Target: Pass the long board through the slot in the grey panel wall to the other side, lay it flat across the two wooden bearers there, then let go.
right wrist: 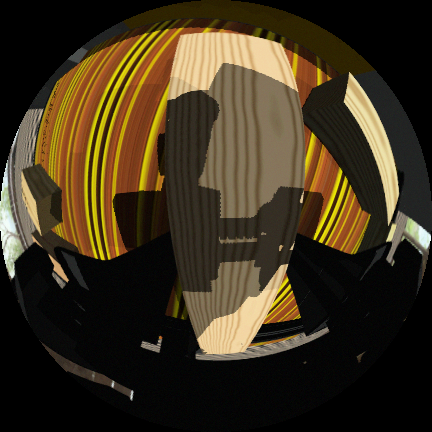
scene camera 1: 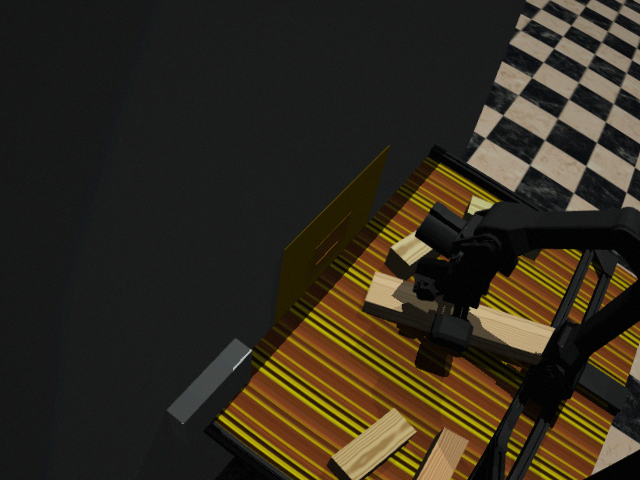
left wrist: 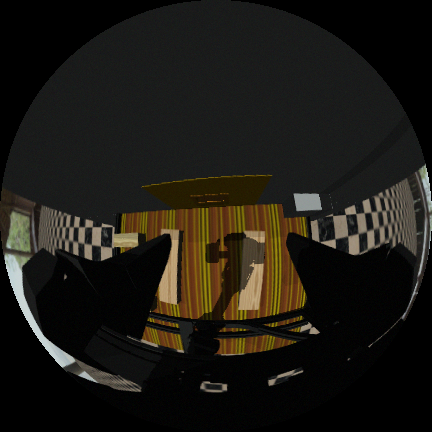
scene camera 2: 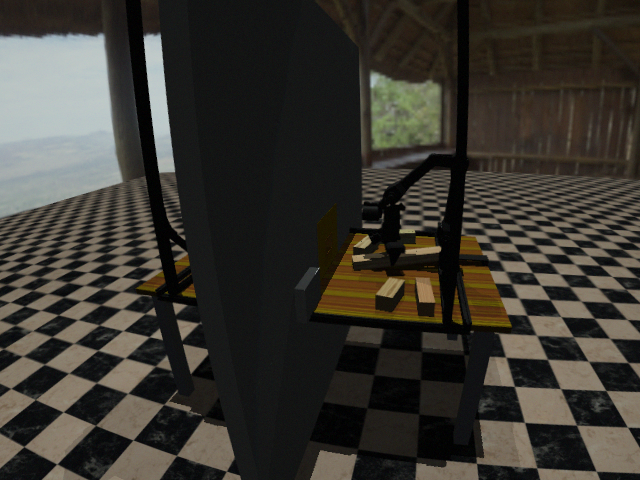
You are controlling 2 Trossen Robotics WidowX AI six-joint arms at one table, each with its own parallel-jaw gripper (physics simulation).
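Places are measured from the left arm's base along level axes (x down, y ahead, z right), in millimetres.
Pixels of known places: left gripper, fingertip midpoint: (left wrist: 230, 239); right gripper, fingertip midpoint: (right wrist: 230, 232) (scene camera 2: 390, 261); left arm's base at its link origin: (left wrist: 206, 330); right arm's base at its link origin: (right wrist: 179, 334) (scene camera 1: 544, 389).
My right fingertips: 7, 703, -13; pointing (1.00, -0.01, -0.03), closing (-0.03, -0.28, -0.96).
Observation:
For each thing: its top centre in the pictures, then the offset to it from my right fingertips, as dx, dy, dz. "*": a spot on its surface instead.
- long board at its top centre: (right wrist: 234, 308) (scene camera 1: 468, 313) (scene camera 2: 398, 251) -41, +27, -8
- slot at a spot on its surface: (scene camera 1: 333, 240) * -50, -225, +26
- grey block at a spot on its surface: (scene camera 1: 209, 382) * -87, -203, +359
- wooden block at its top centre: (left wrist: 124, 239) -34, -383, -273
The long board (scene camera 1: 511, 328) (scene camera 2: 423, 254) (right wrist: 260, 125) lies across the striped table, one end toward the grey panel wall (scene camera 1: 155, 155) (scene camera 2: 268, 155) (left wrist: 215, 100). My right gripper (scene camera 1: 457, 320) (scene camera 2: 392, 254) (right wrist: 230, 232) is shut on the board near its middle, a finger at each long side. Whether the board touches the table is unclear. The slot (scene camera 1: 333, 240) (left wrist: 210, 200) is in a yellow plate low on the wall. In the left wrist view, my open, empty left gripper (left wrist: 229, 235) is above the other side, where two wooden bearers (left wrist: 171, 280) (left wrist: 250, 295) lie apart, roughly parallel.
Loose wooden blocks (scene camera 1: 410, 253) (scene camera 1: 480, 205) lie beyond the board in scene camera 1; others (scene camera 1: 372, 444) (scene camera 1: 444, 454) (scene camera 2: 390, 294) (scene camera 2: 424, 297) lie nearer that camera. A grey block (scene camera 1: 209, 382) (scene camera 2: 306, 294) juts from the wall. Another wooden block (left wrist: 125, 239) lies beyond the left gripper's finger.

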